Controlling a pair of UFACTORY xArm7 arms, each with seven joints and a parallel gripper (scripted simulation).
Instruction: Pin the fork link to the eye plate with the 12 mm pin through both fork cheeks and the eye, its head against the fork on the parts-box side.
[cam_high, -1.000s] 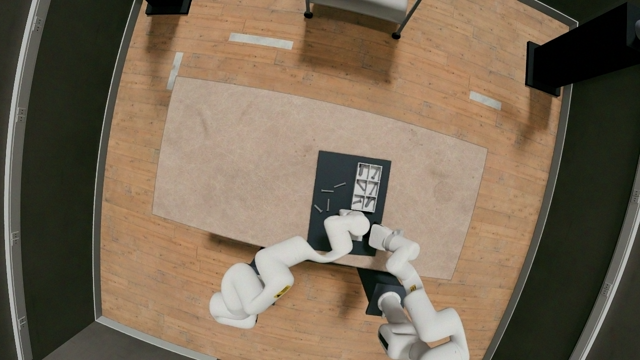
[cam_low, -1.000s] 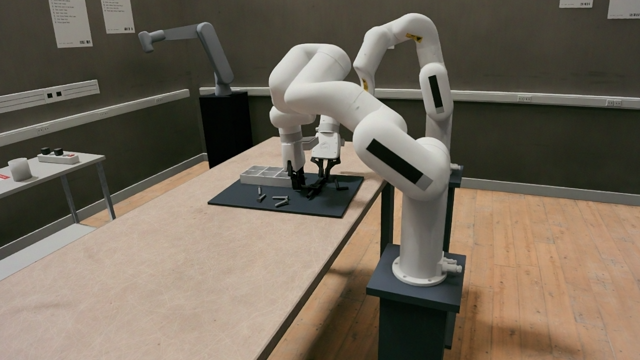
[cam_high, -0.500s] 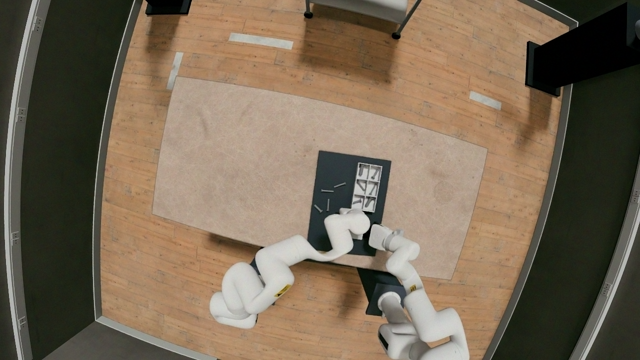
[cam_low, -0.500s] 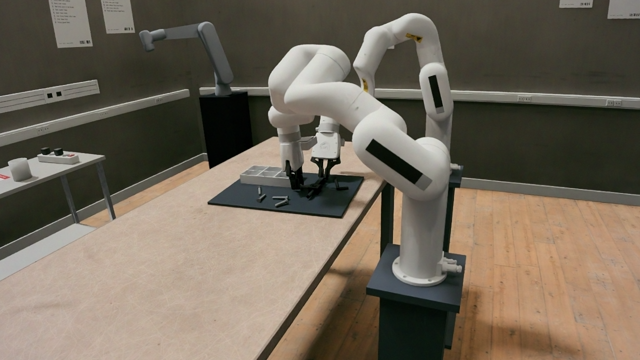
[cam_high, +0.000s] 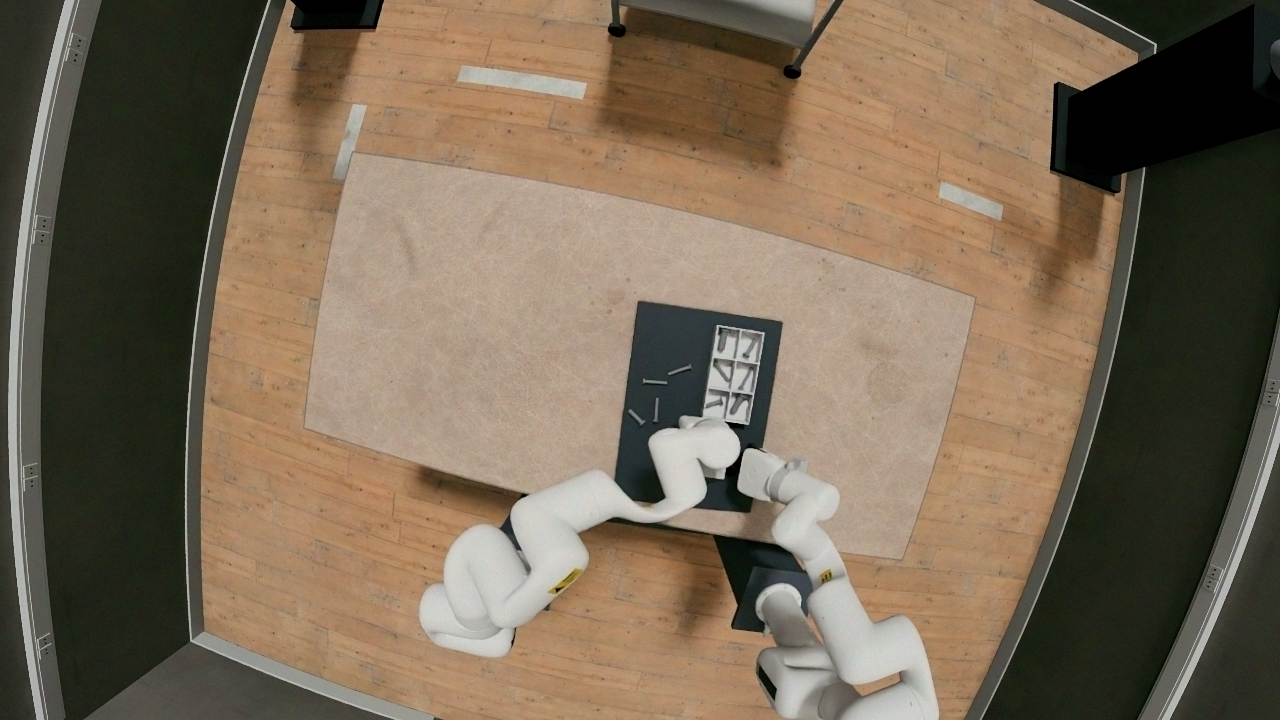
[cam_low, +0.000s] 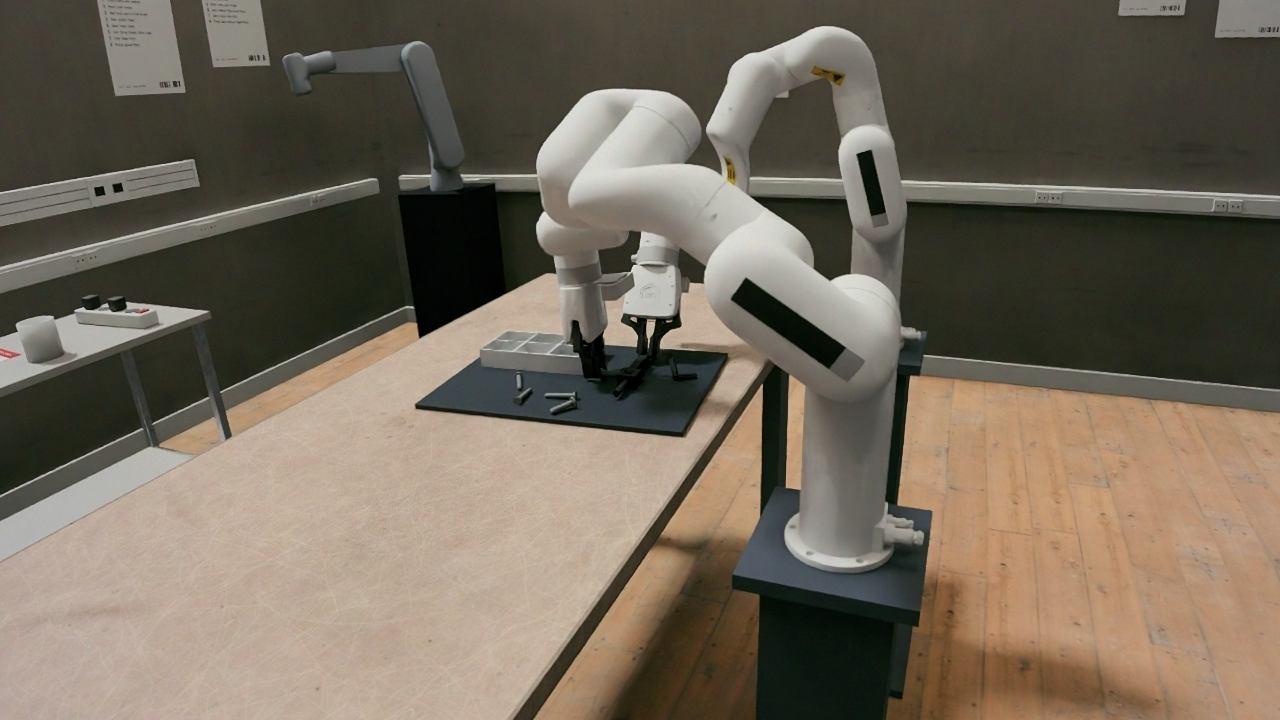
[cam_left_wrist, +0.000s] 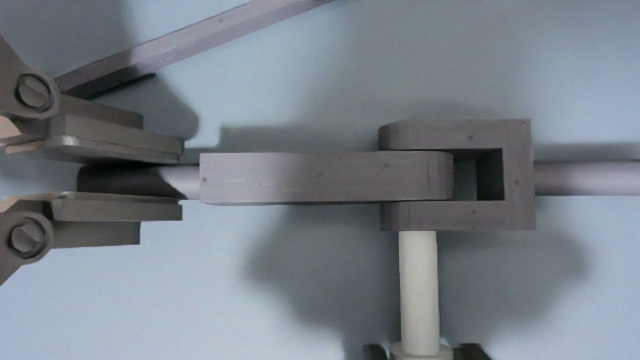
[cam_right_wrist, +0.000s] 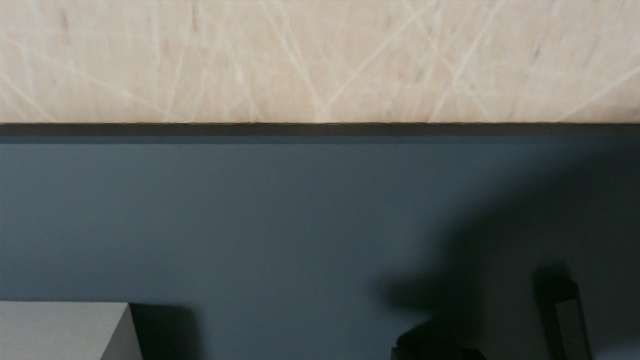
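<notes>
The thicker pin lies 40 mm behind my left hand and 20 mm below it. From my left hand the other things lie so: black eye plate (70 mm behind, 40 mm to the right, 10 mm below); then white parts box (130 mm ahead, 60 mm to the right, 20 mm below); then dark mat (30 mm below, 30 mm ahead).
My right gripper is now 6 cm to the right of the black eye plate and 2 cm above it. From my right hand the other things lie so: black l-shaped piece (7 cm behind, 4 cm to the left, 2 cm below); then thicker pin (3 cm ahead, 10 cm to the left, 2 cm below); then dark mat (10 cm ahead, 10 cm to the left, 3 cm below).
</notes>
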